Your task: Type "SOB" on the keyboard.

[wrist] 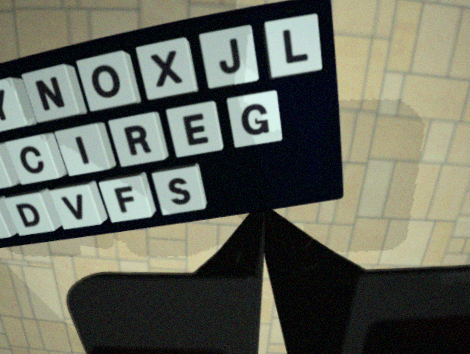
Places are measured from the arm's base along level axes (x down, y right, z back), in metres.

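Where they show: gripper, fingertip midpoint: [261,218].
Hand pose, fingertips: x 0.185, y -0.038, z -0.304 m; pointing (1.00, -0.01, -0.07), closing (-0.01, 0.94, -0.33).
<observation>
Each offset is from my fingertips to the top centre of the thing. Level surfaces: height alone.
The dark keyboard @(dx -0.016, dy -0.087, dz -0.004 m) [310,150] lies tilted across the upper left of the wrist view, its left part cut off by the frame's edge. The white S key @(dx -0.016, dy -0.036, dz -0.007 m) [179,190] is the rightmost key of its bottom row. The O key @(dx -0.016, dy -0.069, dz -0.037 m) [106,81] is in the top row, between N and X. The B key does not show in this view. My gripper [261,218] is shut and empty. Its tips appear at the keyboard's lower edge, to the right of and a little below the S key. How high they are above the surface I cannot tell.
The keys G @(dx -0.016, dy -0.018, dz -0.040 m) [255,119], E @(dx -0.016, dy -0.037, dz -0.031 m) [195,129] and F @(dx -0.016, dy -0.055, dz +0.002 m) [127,197] are the lettered keys nearest the S key. The keyboard's right edge runs down the middle right. A tan tiled surface @(dx +0.000 m) [445,150] with darker shadow patches surrounds the keyboard.
</observation>
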